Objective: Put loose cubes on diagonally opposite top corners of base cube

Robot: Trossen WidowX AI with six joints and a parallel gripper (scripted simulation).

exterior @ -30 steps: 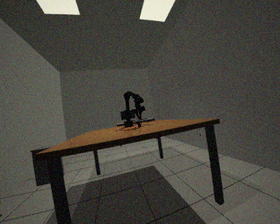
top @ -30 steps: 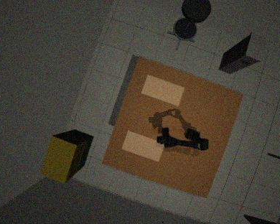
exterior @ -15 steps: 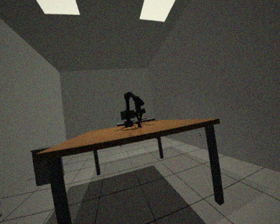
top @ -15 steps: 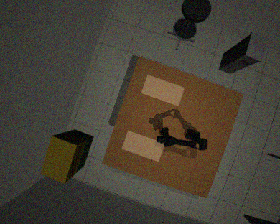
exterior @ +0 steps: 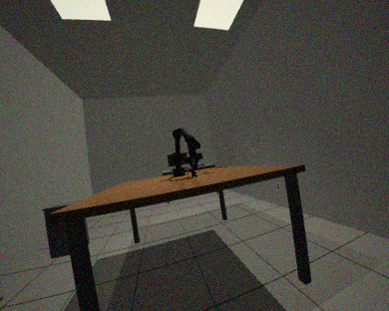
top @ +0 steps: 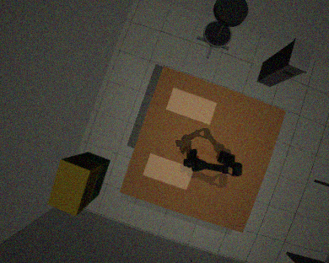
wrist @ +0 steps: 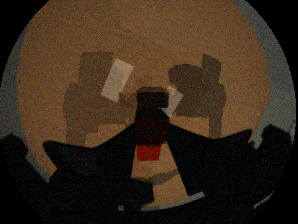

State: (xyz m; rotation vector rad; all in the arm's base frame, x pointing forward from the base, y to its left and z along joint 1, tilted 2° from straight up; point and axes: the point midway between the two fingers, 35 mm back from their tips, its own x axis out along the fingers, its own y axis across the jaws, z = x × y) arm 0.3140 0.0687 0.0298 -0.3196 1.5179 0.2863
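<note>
Right now my gripper tip is 5 cm above the blue cube, 2 cm past it and 1 cm to the left of it.
</note>
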